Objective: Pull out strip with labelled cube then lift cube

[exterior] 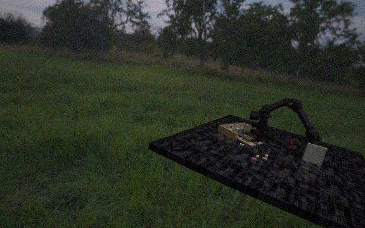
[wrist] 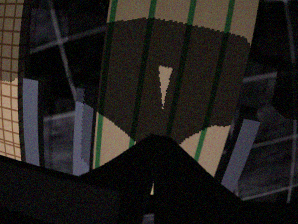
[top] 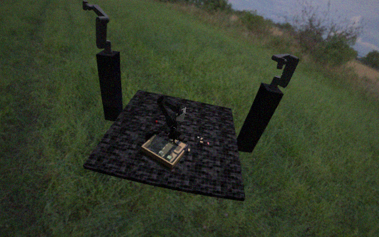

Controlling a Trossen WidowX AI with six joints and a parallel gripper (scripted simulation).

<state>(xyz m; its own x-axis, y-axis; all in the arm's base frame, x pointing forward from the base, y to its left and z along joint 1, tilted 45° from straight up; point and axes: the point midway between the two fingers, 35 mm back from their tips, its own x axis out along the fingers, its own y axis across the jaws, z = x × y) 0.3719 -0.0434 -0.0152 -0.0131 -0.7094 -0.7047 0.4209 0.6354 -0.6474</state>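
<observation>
The strip is 9 cm ahead of my gripper tip and 4 cm to the right of it.
</observation>
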